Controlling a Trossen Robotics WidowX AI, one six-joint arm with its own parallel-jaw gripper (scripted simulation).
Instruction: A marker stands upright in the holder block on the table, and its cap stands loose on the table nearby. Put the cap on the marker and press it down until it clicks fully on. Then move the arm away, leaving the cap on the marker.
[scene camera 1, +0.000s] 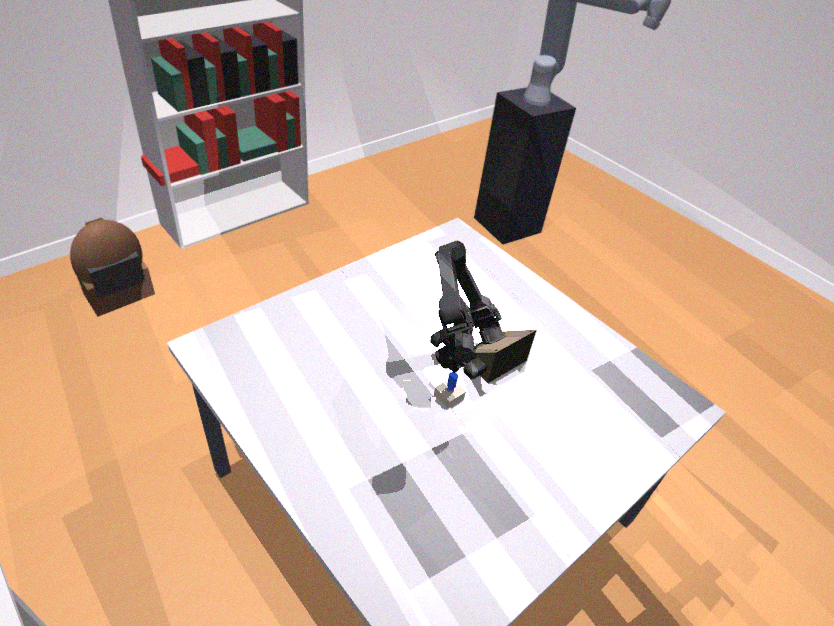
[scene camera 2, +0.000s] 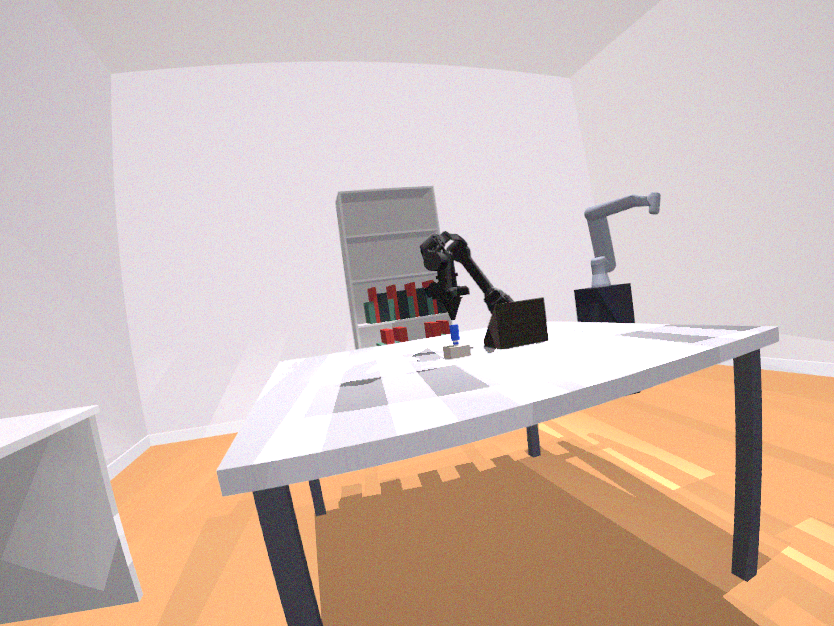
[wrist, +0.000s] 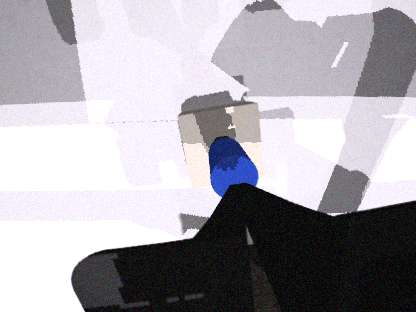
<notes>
My gripper (scene camera 2: 453, 320) is shut, holding nothing. Further things: a blue cap (wrist: 229, 164).
My gripper also shows in scene camera 1 (scene camera 1: 454, 372) and in the wrist view (wrist: 238, 192).
</notes>
